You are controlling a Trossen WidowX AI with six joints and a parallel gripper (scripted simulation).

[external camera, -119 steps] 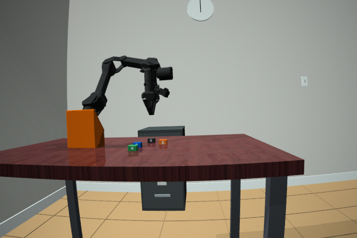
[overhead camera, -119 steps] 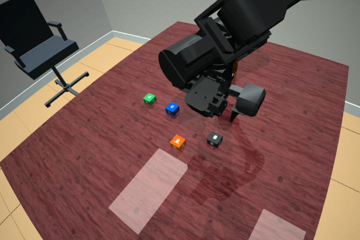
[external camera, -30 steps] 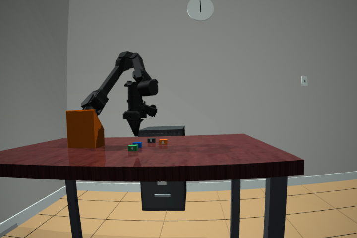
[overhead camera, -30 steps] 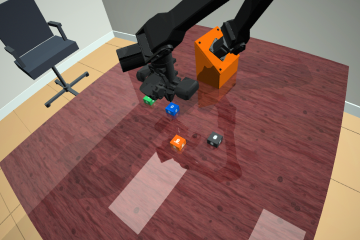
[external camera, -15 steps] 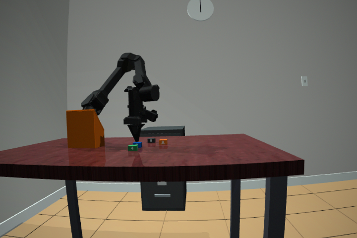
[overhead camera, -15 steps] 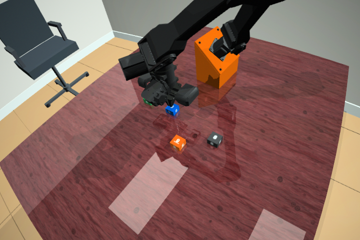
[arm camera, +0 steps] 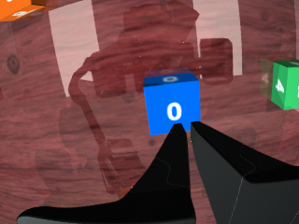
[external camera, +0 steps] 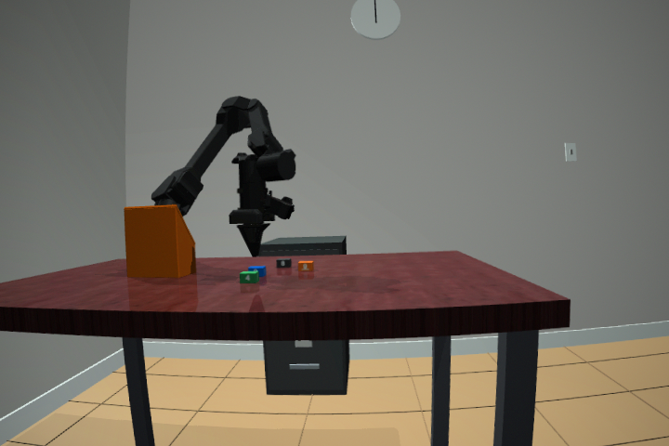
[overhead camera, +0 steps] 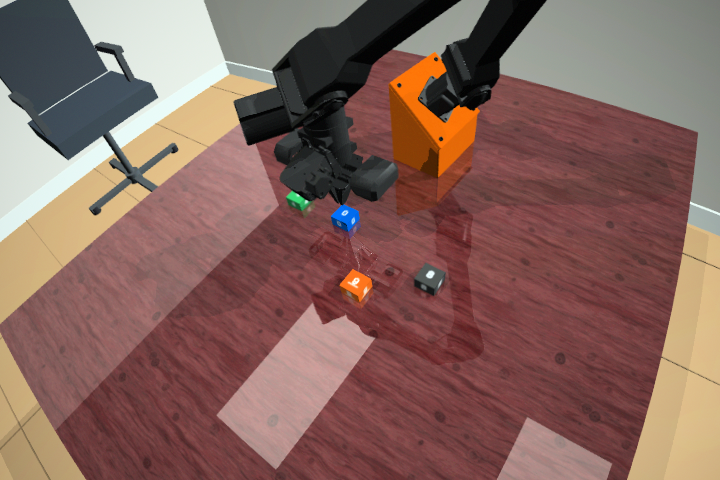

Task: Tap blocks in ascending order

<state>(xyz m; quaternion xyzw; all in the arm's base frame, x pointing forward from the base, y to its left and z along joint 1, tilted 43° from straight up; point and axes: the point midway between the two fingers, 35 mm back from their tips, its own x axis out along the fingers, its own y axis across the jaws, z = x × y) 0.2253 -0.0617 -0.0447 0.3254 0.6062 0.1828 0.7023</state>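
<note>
My gripper tip is now 3 cm above the blue block. Round my gripper tip: green block: 9 cm to the right, 3 cm below, 1 cm behind; orange block: 11 cm ahead, 8 cm to the left, 3 cm below; black block: 17 cm to the left, 6 cm ahead, 3 cm below.
</note>
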